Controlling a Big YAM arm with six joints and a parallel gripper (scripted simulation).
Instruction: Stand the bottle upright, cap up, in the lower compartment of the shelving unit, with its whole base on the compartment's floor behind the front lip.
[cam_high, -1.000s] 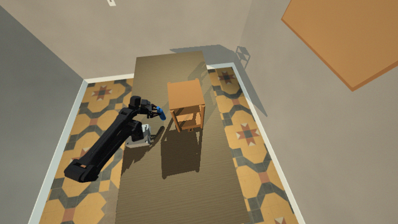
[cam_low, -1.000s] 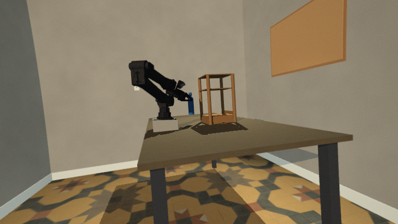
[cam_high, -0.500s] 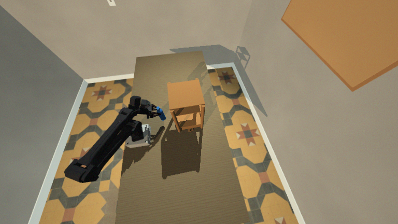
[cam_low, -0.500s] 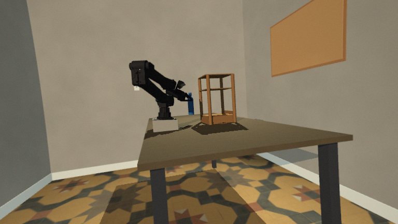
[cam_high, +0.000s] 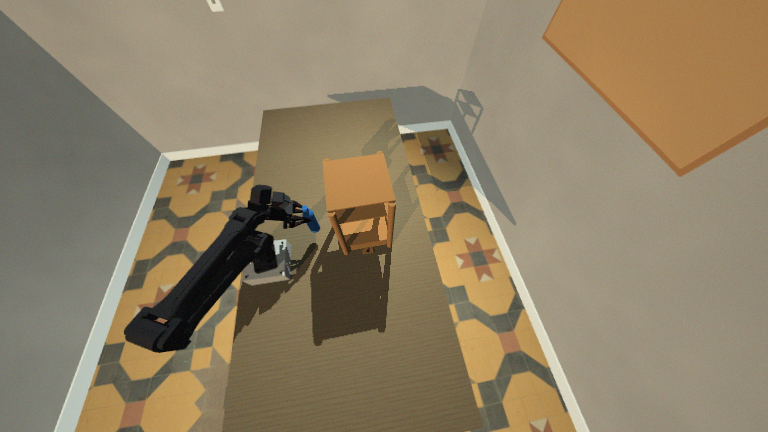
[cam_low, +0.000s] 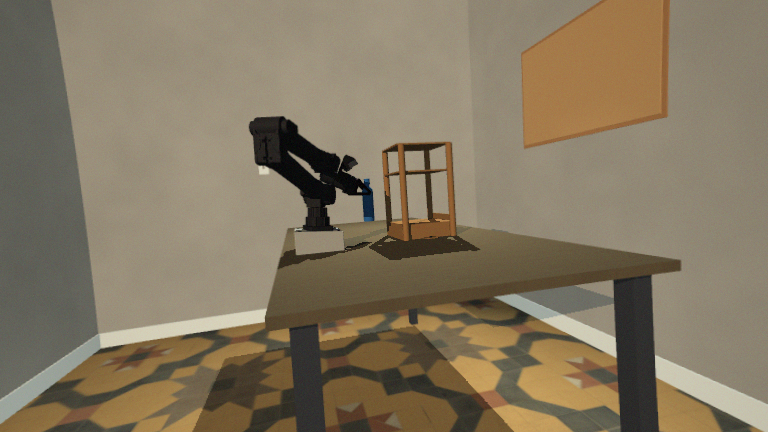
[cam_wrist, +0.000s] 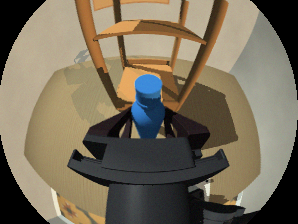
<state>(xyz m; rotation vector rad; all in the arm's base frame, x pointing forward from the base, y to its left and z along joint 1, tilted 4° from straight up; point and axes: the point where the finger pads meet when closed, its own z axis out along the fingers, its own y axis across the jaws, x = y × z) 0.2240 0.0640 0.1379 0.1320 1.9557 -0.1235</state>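
Now: hand 210 mm short of the wooden shelving unit, 40 mm to the left of it and 10 mm above it. Round my hand: blue bottle right at my hand.
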